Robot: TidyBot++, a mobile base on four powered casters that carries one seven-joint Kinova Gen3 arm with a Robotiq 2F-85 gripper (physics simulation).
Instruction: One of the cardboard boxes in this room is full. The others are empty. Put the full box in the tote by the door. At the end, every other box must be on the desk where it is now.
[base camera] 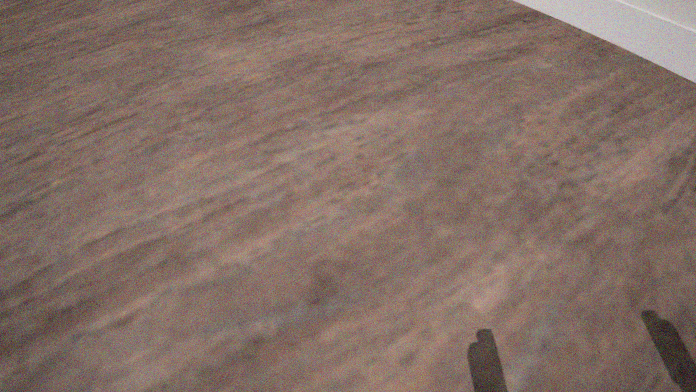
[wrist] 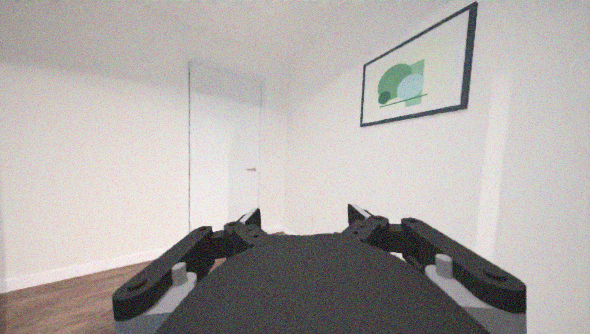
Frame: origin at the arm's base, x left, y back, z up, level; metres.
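Where they show: gripper, fingertip midpoint: (wrist: 303, 216).
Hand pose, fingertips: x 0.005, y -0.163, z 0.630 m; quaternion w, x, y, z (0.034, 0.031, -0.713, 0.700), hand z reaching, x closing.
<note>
After its pixels a point has its place.
My gripper (wrist: 303, 216) @[x 0.005, y -0.163, z 0.630 m] is open and empty, with its two fingers wide apart in the lower middle of the wrist view. It is level and faces a room corner. A white door (wrist: 215, 150) @[x 0.983, y -1.801, z 0.742 m] with a small handle (wrist: 251, 169) @[x 0.612, y -1.970, z 0.525 m] stands in the far wall, beyond the gripper and left of centre. The door's foot is hidden behind the gripper. The cardboard boxes, the desk and the tote do not show in either view.
Brown wood floor (base camera: 300, 175) @[x 0.049, y -0.486, z -0.397 m] (wrist: 65, 300) @[x 1.656, y -1.047, z -0.397 m] fills most of the base view. A white baseboard (base camera: 625, 40) @[x -0.648, y -0.866, z -0.379 m] crosses its top right corner. Two dark finger-like shapes, perhaps shadows, show at its bottom right. A framed picture (wrist: 471, 55) @[x -0.718, y -0.744, z 1.161 m] hangs on the right wall (wrist: 400, 170) @[x -0.598, y -0.972, z 0.637 m] in the wrist view.
</note>
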